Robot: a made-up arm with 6 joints. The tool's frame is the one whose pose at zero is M. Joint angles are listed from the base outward.
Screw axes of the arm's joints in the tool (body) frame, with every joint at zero. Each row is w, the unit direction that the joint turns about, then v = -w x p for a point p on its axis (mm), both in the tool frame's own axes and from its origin. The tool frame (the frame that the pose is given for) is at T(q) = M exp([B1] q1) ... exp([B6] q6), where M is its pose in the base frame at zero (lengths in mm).
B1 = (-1, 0, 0, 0.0, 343.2, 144.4)
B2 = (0, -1, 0, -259.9, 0.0, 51.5)
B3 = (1, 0, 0, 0.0, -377.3, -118.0)
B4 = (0, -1, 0, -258.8, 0.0, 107.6)
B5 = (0, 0, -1, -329.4, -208.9, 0.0)
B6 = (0, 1, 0, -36.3, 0.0, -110.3)
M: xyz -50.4 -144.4 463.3 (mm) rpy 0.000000 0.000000 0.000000 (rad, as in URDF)
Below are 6 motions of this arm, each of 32 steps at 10 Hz.
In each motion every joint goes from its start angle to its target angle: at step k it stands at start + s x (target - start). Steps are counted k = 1, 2, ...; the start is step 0. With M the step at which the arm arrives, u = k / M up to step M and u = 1 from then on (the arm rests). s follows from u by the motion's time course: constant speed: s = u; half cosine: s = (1 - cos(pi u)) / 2; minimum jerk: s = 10 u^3 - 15 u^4 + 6 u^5.
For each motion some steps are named. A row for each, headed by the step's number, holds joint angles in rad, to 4 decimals.
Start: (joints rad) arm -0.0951 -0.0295 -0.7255 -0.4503 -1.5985 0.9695
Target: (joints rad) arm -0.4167 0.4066 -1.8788 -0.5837 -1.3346 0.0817
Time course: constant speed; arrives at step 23
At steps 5, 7, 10, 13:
5: -0.1650 0.0653 -0.9762 -0.4793 -1.5411 0.7765
7: -0.1930 0.1032 -1.0765 -0.4909 -1.5182 0.6993
10: -0.2349 0.1601 -1.2269 -0.5083 -1.4838 0.5835
13: -0.2769 0.2170 -1.3774 -0.5257 -1.4493 0.4677

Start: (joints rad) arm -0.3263 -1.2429 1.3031 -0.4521 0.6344 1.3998
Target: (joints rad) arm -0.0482 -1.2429 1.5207 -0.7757 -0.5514 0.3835
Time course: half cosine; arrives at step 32
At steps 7, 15, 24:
7: -0.2947 -1.2429 1.3278 -0.4888 0.4998 1.2845
15: -0.2009 -1.2429 1.4012 -0.5980 0.0996 0.9415
24: -0.0889 -1.2429 1.4888 -0.7283 -0.3777 0.5323

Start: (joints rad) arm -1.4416 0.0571 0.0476 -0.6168 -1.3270 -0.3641
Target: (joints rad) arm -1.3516 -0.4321 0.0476 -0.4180 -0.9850 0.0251
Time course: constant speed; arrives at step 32
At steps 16, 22, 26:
16: -1.3966 -0.1875 0.0476 -0.5174 -1.1560 -0.1695
22: -1.3797 -0.2792 0.0476 -0.4801 -1.0919 -0.0965
26: -1.3685 -0.3404 0.0476 -0.4553 -1.0491 -0.0479

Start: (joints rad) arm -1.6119 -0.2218 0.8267 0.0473 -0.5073 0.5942
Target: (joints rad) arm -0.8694 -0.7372 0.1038 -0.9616 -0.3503 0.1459
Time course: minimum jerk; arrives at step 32
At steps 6, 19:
6: -1.5757 -0.2469 0.7914 -0.0019 -0.4996 0.5723
19: -1.1132 -0.5680 0.3411 -0.6304 -0.4018 0.2931

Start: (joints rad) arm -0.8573 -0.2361 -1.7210 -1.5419 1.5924 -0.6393
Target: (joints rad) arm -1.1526 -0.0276 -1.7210 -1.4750 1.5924 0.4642
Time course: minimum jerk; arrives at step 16
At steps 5, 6, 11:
5: -0.9105 -0.1986 -1.7210 -1.5299 1.5924 -0.4407
6: -0.9386 -0.1787 -1.7210 -1.5235 1.5924 -0.3356
11: -1.0994 -0.0651 -1.7210 -1.4870 1.5924 0.2656

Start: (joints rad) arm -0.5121 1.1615 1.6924 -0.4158 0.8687 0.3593
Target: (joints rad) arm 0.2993 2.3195 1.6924 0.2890 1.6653 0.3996
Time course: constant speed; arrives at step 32
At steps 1, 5, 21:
1: -0.4867 1.1977 1.6924 -0.3938 0.8936 0.3606
5: -0.3853 1.3424 1.6924 -0.3057 0.9932 0.3656
21: 0.0204 1.9214 1.6924 0.0467 1.3915 0.3857

